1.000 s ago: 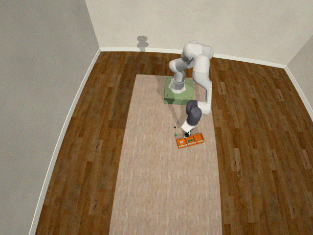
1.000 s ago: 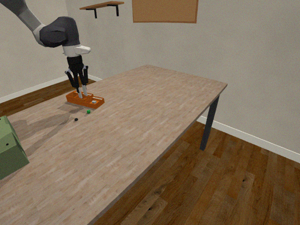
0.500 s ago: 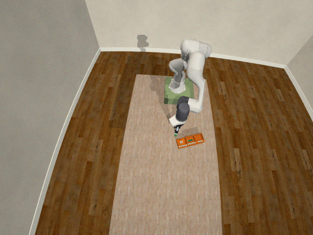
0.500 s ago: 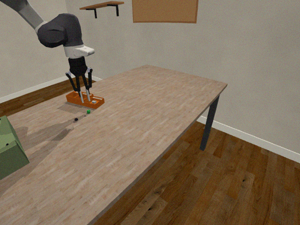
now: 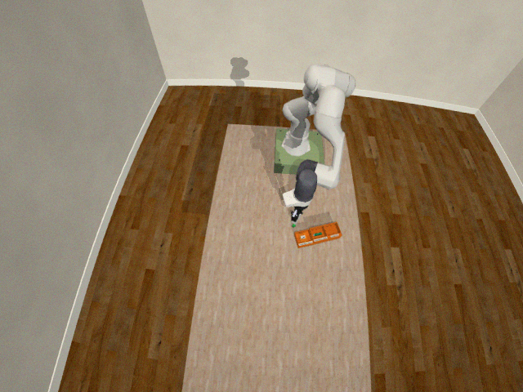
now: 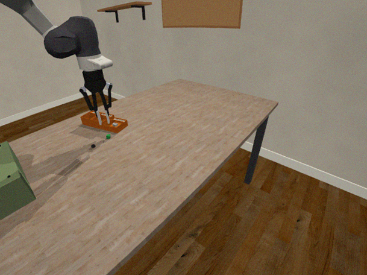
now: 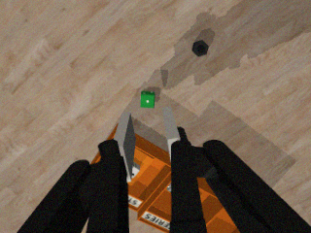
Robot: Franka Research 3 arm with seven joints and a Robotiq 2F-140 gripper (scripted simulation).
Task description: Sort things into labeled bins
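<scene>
My gripper is now 100 mm above the small green cube. Round my hand: white piece (90 mm below, 70 mm ahead, 60 mm to the left); orange block (100 mm below, 70 mm ahead, 60 mm to the left); small black piece (110 mm below, 80 mm behind, 20 mm to the right).
</scene>
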